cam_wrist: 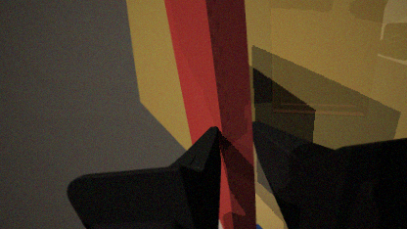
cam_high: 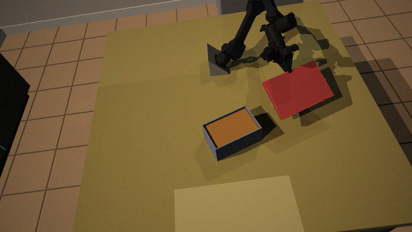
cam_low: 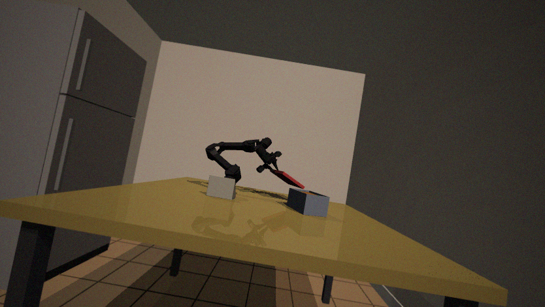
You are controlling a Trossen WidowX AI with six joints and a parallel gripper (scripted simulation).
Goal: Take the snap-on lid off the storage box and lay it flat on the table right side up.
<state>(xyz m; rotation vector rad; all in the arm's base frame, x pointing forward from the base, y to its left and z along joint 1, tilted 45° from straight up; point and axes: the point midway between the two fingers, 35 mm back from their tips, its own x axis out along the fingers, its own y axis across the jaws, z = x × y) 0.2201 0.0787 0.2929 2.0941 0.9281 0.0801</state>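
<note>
Right now the red lid is 70 mm ahead of my gripper tip, 30 mm to the left of it and 30 mm below it. From my gripper tip the other things lie so: blue-grey storage box (270 mm to the right, 180 mm ahead, 120 mm below).
</note>
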